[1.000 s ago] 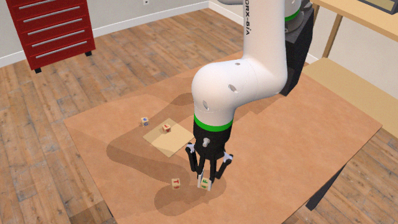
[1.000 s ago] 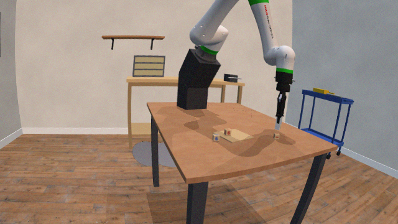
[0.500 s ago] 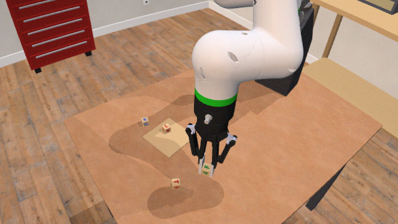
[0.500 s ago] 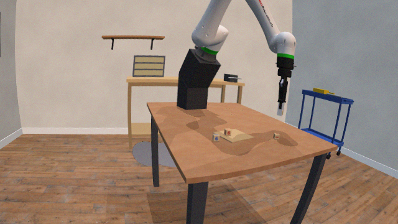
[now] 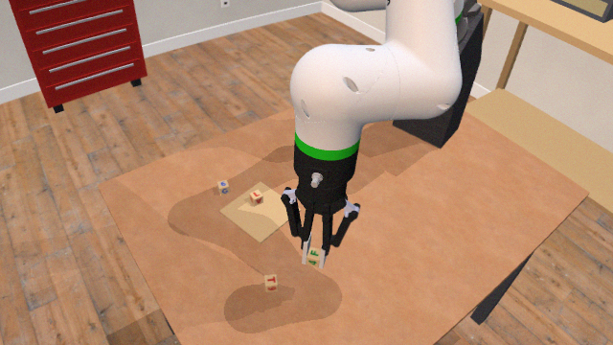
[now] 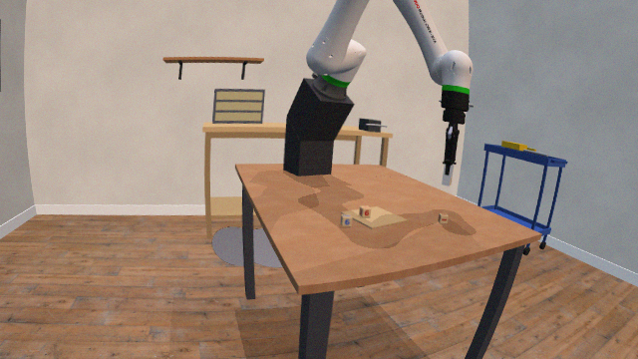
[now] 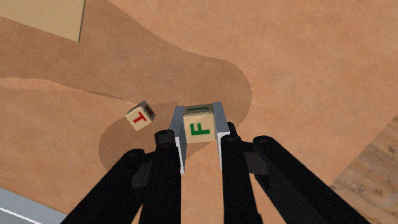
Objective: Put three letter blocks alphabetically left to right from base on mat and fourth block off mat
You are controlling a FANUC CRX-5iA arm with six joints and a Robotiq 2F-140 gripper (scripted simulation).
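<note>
Now: hand 30 mm past the tan mat, 240 mm to the left of it and 130 mm above it.
</note>
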